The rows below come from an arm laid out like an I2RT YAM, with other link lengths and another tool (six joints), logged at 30 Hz.
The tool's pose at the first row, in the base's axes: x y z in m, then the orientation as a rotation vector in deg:
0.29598 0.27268 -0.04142 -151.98 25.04 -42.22
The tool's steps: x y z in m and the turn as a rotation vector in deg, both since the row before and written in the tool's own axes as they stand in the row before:
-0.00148 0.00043 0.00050 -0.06 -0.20 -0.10
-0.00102 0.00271 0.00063 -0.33 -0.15 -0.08
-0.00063 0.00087 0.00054 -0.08 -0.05 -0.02
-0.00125 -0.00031 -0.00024 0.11 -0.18 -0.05
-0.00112 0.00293 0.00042 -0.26 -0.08 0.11
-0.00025 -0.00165 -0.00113 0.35 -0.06 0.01
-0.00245 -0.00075 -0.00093 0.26 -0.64 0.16
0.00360 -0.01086 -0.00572 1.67 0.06 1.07
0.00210 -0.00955 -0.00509 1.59 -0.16 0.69
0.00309 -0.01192 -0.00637 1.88 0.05 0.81
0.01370 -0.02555 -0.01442 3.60 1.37 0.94
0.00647 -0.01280 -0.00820 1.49 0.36 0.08
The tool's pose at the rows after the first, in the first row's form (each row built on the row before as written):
0.29496 0.27299 -0.04264 -152.13 24.89 -41.98
0.29393 0.27112 -0.04469 -152.51 24.90 -41.79
0.29353 0.27071 -0.04575 -152.61 24.90 -41.73
0.29244 0.27140 -0.04597 -152.57 24.74 -41.50
0.29116 0.26931 -0.04797 -152.79 24.99 -41.35
0.29069 0.27060 -0.04650 -152.47 24.82 -41.28
0.28833 0.27196 -0.04648 -152.32 24.74 -40.37
0.29048 0.27880 -0.03589 -150.32 25.37 -40.19
0.29141 0.28489 -0.02675 -148.60 25.47 -39.83
0.29287 0.29196 -0.01491 -146.51 25.65 -39.71
0.30114 0.30304 0.01437 -142.44 25.62 -41.32
0.30380 0.30756 0.03004 -140.93 25.15 -41.82

